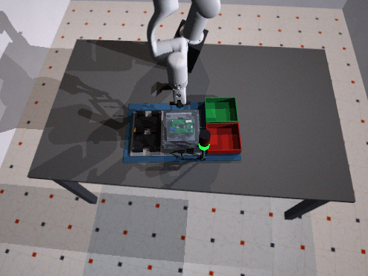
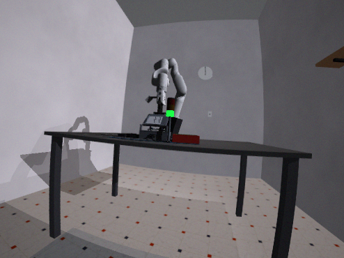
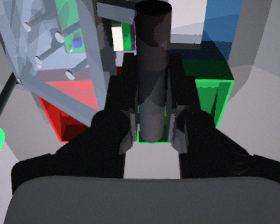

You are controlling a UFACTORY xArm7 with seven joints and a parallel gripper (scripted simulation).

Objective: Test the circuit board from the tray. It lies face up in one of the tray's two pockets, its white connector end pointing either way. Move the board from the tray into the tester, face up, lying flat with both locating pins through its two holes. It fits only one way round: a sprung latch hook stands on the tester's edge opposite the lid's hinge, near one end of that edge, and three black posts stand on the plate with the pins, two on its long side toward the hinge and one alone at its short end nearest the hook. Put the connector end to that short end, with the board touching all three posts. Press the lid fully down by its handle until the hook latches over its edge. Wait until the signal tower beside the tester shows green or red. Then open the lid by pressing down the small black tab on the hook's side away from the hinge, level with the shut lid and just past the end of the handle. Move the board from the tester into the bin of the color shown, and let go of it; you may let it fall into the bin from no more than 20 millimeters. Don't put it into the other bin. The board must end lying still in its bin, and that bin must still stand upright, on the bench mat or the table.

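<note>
Now: hand 5 cm short of the green circuit board, 1 cm to the right of it and 12 cm above it. The rest, counted from my hand: tester lid (7 cm ahead, 2 cm to the left, 6 cm below); then green bin (10 cm behind, 18 cm to the left, 18 cm below); then red bin (5 cm ahead, 22 cm to the left, 18 cm below).
</note>
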